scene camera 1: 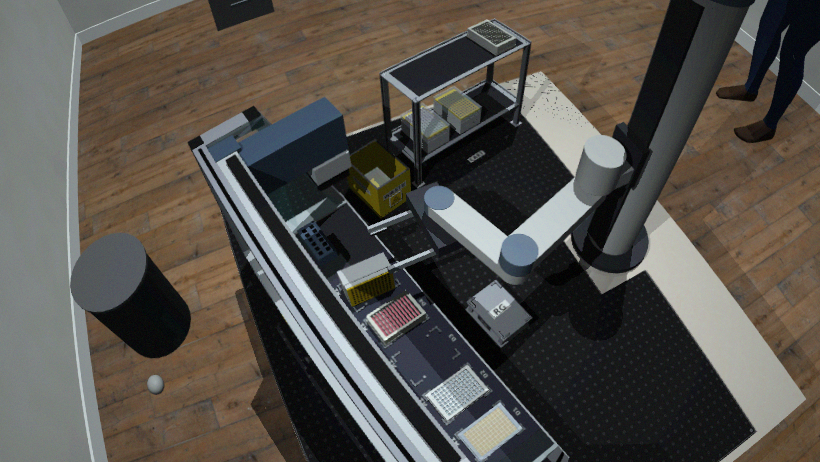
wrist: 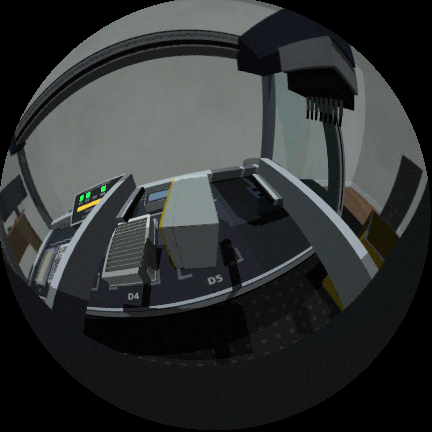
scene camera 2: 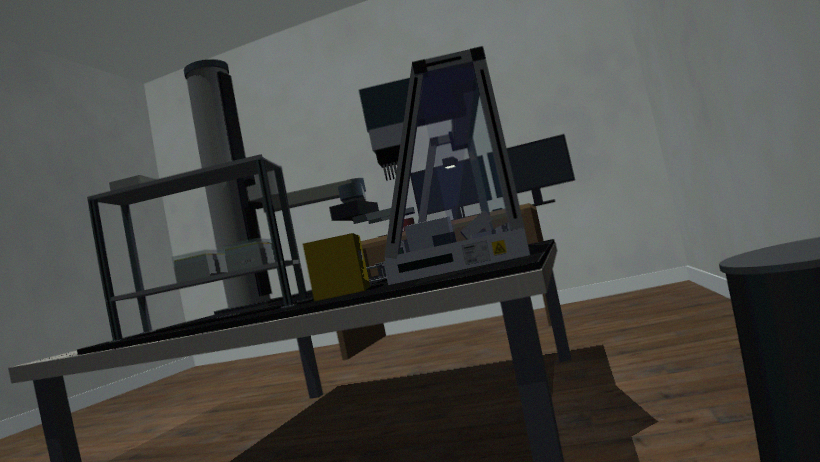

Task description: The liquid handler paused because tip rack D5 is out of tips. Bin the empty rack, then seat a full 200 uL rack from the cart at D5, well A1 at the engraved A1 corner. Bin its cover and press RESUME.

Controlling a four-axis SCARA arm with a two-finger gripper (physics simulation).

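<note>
A grey rack with a yellow perforated face is tipped on its side at D5, its yellow face toward D4. My gripper is open and empty, its fingers spread wide beyond the rack in the wrist view; contact is not visible. The yellow waste bin holds something pale. The cart bears a grey rack and a yellow-topped rack on its lower shelf. The display shows green squares and an orange bar; RESUME is unreadable.
A pink-striped rack sits at D4, close beside the tipped rack. A blue block stands behind D5. A pipetting head hangs overhead. An RG box stands before the deck. Another rack tops the cart.
</note>
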